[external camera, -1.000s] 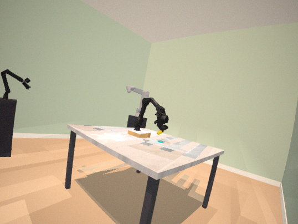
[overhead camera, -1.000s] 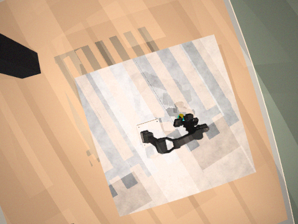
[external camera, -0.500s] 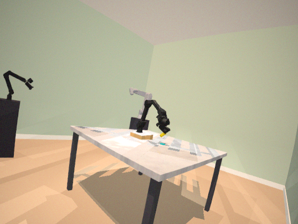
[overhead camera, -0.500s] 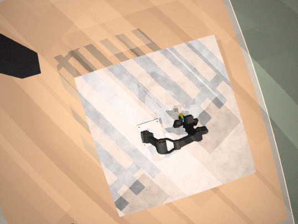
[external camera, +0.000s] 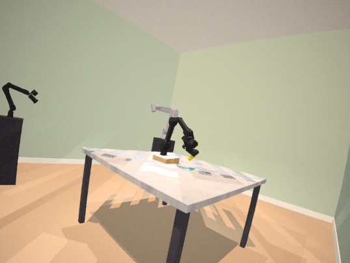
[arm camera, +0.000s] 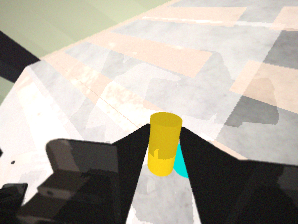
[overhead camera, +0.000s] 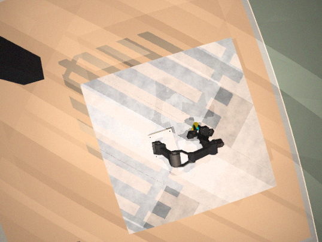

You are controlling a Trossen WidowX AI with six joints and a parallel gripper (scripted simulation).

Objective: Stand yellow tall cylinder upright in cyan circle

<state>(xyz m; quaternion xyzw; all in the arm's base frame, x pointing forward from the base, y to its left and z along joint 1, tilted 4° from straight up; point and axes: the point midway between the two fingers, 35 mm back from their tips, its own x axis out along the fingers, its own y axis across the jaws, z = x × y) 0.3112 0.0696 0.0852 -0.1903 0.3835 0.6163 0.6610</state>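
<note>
Right now the yellow cylinder is 10 mm behind my gripper tip, 10 mm to the right of it and 20 mm below it. From my gripper tip the other things lie so: cyan circle (20 mm ahead, 30 mm to the right, 120 mm below).
</note>
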